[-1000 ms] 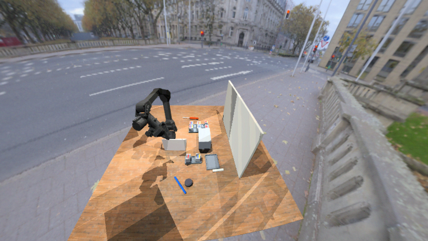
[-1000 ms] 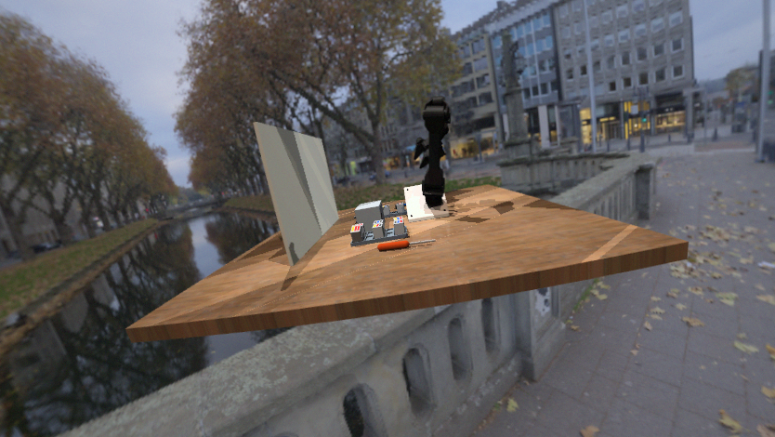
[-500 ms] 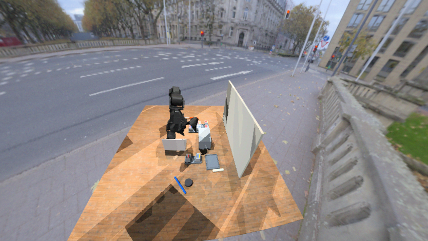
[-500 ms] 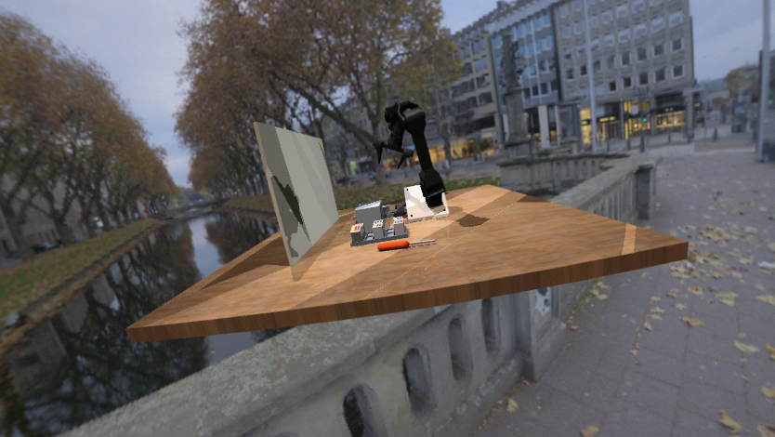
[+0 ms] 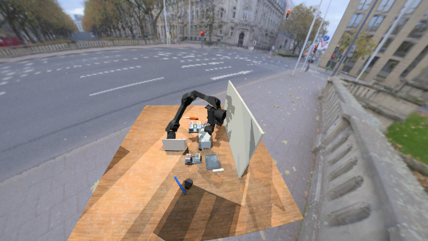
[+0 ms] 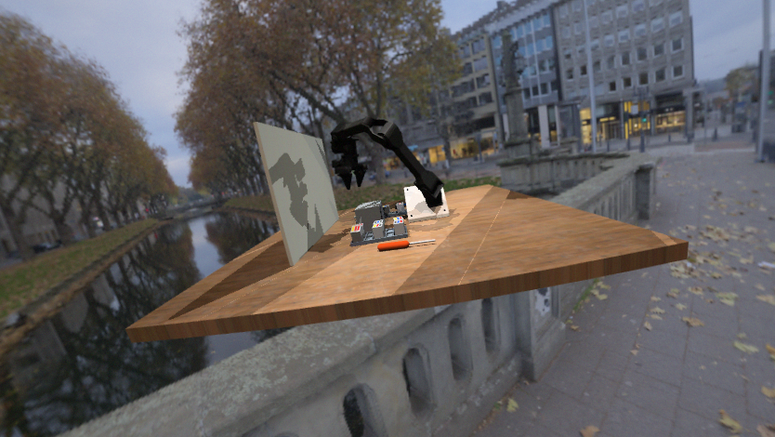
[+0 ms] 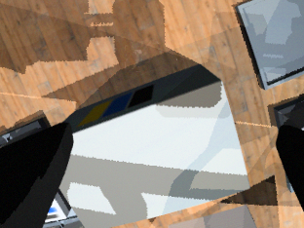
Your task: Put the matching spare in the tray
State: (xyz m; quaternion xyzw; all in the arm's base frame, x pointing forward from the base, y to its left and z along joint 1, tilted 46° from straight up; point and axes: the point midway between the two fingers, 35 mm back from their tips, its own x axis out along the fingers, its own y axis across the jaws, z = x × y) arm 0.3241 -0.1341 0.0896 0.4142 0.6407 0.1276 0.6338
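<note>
The spare lies 110 mm behind my gripper tip, 140 mm to the right of it and 140 mm below it. From my gripper tip the other things lie so: tall pale panel: 180 mm ahead, 40 mm to the left, 50 mm above; then mounted unit: 50 mm behind, 50 mm to the left, 130 mm below; then grey tray: 10 mm behind, 160 mm to the right, 170 mm below.
</note>
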